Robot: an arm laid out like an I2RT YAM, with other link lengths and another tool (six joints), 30 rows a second.
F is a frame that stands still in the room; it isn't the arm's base.
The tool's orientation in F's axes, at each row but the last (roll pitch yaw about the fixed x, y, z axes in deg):
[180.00 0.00 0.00]
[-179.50 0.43 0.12]
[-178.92 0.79 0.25]
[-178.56 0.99 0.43]
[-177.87 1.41 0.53]
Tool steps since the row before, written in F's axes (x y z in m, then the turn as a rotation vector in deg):
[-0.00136 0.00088 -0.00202 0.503 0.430 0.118]
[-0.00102 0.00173 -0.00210 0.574 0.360 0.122]
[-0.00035 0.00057 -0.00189 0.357 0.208 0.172]
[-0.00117 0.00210 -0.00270 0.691 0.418 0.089]
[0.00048 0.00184 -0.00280 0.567 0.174 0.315]
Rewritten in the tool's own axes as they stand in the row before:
[-0.00136 -0.00088 0.00202 0.503 -0.430 -0.118]
[-0.00100 -0.00171 0.00212 0.574 -0.360 -0.123]
[-0.00032 -0.00054 0.00191 0.355 -0.210 -0.173]
[-0.00111 -0.00204 0.00277 0.692 -0.415 -0.091]
[0.00057 -0.00173 0.00285 0.561 -0.181 -0.322]

